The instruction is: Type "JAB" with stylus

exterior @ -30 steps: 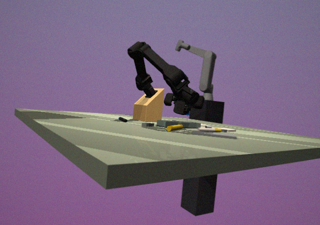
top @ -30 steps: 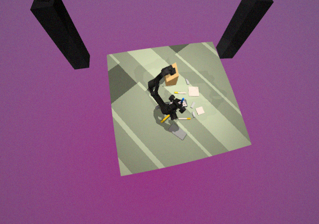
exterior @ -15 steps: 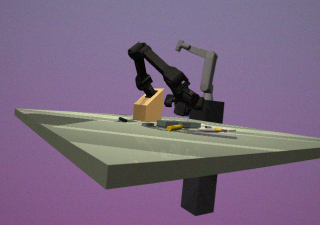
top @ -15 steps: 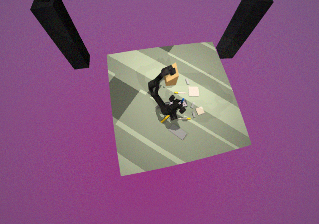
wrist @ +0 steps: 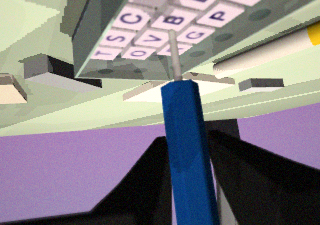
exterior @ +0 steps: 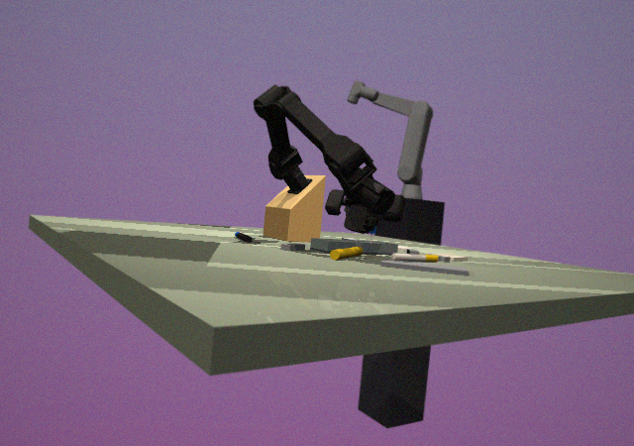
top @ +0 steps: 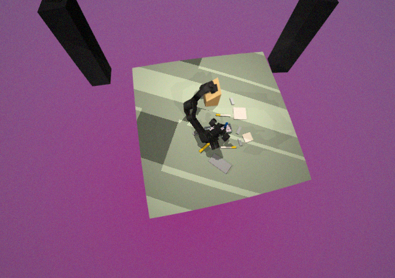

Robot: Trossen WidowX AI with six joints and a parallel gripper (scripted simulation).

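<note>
Now: gripper tip 1 cm above the blue stylus. The rest, counted from my gripper tip: grey sheet (27 cm ahead, 8 cm to the right, 7 cm below); then stylus tip (5 cm below); then yellow marker (16 cm to the right, 12 cm ahead, 7 cm below).
</note>
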